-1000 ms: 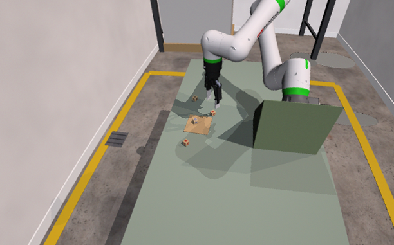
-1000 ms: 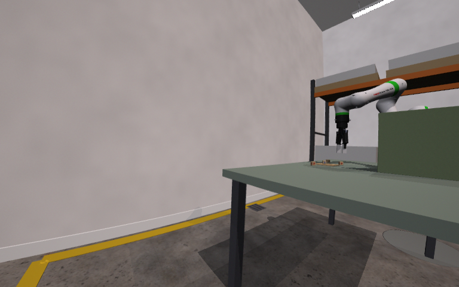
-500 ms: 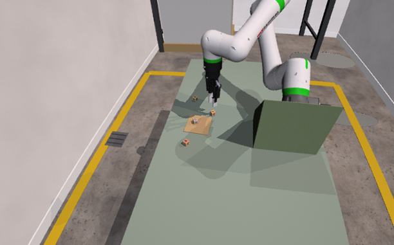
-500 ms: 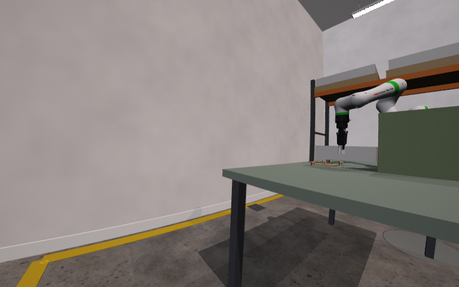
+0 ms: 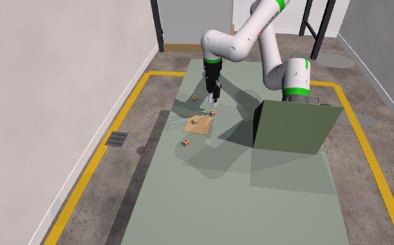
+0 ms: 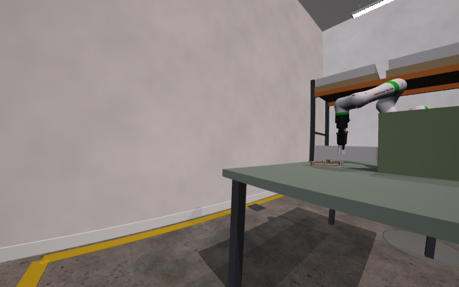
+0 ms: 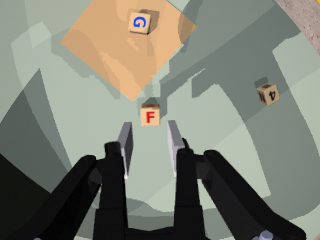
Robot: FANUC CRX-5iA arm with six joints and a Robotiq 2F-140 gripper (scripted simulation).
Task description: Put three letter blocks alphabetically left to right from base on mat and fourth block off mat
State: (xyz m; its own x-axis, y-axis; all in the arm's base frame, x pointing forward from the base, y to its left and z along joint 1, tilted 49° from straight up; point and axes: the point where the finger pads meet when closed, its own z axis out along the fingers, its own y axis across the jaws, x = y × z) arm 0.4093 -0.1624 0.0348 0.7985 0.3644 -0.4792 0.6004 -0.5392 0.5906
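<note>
My hand is 120 mm above the tan mat, 90 mm to the right of it and 80 mm short of it. Round my hand: R block: 240 mm to the left, 120 mm ahead, 100 mm below.
</note>
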